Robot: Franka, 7 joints.
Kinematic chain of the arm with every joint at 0, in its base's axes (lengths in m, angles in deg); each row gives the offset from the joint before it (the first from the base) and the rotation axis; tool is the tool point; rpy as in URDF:
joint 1: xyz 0 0 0.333 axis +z
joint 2: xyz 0 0 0 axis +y
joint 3: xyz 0 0 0.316 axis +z
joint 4: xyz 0.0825 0 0 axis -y
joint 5: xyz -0.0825 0 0.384 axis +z
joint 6: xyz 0 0 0 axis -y
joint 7: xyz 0.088 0 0 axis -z
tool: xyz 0 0 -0.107 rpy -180 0 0
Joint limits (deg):
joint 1: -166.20..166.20
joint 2: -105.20..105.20
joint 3: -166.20..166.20
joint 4: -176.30..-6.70
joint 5: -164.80..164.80
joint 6: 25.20..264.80
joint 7: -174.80..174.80
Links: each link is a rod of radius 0.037 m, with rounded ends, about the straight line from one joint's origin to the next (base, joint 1, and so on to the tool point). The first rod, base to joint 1, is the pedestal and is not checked.
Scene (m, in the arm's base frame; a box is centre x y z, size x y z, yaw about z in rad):
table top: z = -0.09
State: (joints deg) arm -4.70 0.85 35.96 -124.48 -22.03 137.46 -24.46
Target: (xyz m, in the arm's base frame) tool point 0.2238 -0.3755 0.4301
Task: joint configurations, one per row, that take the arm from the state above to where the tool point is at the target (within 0.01 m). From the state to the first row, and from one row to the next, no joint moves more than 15 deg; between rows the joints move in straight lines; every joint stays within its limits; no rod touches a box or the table.
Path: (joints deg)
1: -19.44 -6.03 21.38 -129.82 -23.01 132.48 -24.46
2: -34.19 -12.91 6.81 -135.16 -23.98 127.50 -24.46
3: -48.93 -19.79 -7.77 -140.51 -24.96 122.51 -24.46

